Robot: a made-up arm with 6 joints. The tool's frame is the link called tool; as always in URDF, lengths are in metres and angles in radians. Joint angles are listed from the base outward. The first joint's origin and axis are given. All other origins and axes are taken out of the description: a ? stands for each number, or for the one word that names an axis. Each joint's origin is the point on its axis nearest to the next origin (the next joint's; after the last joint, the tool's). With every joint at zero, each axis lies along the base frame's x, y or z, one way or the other. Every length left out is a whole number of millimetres.
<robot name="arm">
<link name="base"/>
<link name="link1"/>
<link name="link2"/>
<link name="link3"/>
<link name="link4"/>
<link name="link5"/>
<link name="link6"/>
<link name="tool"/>
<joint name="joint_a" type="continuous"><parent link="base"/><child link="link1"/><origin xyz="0.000 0.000 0.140"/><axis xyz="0 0 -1"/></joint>
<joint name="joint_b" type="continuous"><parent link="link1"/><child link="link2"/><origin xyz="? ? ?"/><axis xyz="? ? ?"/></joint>
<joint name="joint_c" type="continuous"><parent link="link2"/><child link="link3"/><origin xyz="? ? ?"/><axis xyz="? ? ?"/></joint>
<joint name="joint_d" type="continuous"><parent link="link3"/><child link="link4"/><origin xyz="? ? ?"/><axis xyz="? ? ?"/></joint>
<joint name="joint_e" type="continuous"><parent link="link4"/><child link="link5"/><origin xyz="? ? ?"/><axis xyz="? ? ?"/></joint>
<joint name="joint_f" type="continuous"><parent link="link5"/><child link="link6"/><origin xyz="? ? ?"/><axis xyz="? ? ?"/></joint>
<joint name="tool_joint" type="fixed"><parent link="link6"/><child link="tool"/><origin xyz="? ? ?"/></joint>
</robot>
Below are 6 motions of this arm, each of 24 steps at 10 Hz.
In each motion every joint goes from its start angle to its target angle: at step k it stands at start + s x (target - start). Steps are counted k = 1, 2, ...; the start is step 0. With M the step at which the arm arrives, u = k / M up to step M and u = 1 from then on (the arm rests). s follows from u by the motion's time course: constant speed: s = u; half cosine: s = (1 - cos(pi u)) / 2; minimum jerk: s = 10 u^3 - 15 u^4 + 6 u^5.
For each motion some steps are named. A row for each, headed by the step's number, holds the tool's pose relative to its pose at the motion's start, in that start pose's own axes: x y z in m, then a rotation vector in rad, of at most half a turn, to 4 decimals.
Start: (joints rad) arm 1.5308 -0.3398 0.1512 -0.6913 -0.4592 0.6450
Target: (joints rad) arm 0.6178 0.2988 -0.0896 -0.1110 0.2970 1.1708
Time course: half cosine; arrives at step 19
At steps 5, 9, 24:
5: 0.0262 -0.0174 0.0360 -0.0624 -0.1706 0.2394
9: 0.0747 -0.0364 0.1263 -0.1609 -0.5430 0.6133
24: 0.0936 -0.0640 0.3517 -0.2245 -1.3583 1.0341

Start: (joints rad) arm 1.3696 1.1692 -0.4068 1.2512 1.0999 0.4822
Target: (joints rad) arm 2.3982 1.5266 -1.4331 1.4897 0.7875 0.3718
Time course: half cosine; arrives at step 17
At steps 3, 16, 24:
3: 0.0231 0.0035 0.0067 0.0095 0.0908 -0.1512
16: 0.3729 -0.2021 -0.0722 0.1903 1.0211 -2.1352
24: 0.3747 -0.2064 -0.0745 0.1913 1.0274 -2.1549

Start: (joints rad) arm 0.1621 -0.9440 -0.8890 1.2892 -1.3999 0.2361
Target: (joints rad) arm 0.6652 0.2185 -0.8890 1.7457 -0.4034 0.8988
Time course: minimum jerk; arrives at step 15
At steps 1, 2, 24:
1: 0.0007 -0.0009 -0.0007 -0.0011 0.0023 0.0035
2: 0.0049 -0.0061 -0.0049 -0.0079 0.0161 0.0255
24: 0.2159 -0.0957 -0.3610 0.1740 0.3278 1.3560

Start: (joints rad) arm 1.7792 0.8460 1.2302 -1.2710 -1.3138 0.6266
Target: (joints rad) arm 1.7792 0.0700 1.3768 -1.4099 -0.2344 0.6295
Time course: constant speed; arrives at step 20
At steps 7, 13, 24:
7: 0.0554 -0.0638 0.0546 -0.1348 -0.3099 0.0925
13: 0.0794 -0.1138 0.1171 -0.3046 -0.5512 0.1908
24: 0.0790 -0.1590 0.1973 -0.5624 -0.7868 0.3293

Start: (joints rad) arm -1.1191 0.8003 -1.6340 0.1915 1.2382 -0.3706
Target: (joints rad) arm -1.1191 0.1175 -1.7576 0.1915 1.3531 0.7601
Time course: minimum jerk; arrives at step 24
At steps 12, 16, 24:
12: 0.0279 -0.1764 -0.0131 -0.6259 0.1449 0.3745
16: 0.1058 -0.2445 0.0259 -0.9770 0.1305 0.6358
24: 0.1851 -0.2577 0.0637 -1.2178 0.0685 0.8380

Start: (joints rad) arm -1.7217 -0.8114 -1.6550 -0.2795 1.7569 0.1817
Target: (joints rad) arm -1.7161 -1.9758 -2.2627 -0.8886 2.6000 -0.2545
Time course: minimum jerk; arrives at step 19
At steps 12, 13, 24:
12: -0.1074 -0.0456 -0.0464 -0.3984 0.2747 1.5157
13: -0.1115 -0.0783 -0.0468 -0.4868 0.3428 1.6530
24: -0.0978 -0.1624 -0.0322 -0.7393 0.5293 1.9242

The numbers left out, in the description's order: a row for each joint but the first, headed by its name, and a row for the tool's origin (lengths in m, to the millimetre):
joint_b: xyz -0.090 0.334 0.000, axis 0 -1 0
joint_c: xyz 0.222 0.000 -0.043, axis 1 0 0
joint_d: xyz 0.000 -0.163 0.113, axis 0 1 0
joint_e: xyz -0.119 0.000 0.321, axis 0 0 1
joint_f: xyz 0.104 -0.002 0.000, axis -1 0 0
tool: xyz 0.000 0.113 -0.341

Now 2 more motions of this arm.
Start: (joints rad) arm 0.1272 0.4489 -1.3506 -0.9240 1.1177 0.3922
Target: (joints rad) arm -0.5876 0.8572 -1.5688 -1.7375 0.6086 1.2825
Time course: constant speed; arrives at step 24
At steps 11, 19, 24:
11: -0.1706 -0.1871 0.1625 -1.0255 -0.0466 -0.4655
19: -0.3851 -0.1528 0.3503 -1.6991 0.0002 -0.8809
24: -0.5224 -0.0377 0.4319 -2.0758 0.0726 -1.1764

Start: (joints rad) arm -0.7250 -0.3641 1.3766 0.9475 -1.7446 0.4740
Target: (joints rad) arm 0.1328 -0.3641 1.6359 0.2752 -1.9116 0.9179
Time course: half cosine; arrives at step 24
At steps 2, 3, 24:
2: -0.0001 0.0012 -0.0026 0.0156 0.0091 0.0085
3: -0.0002 0.0029 -0.0058 0.0347 0.0203 0.0191
24: -0.1364 0.2066 -0.0580 0.8625 0.5394 0.6500

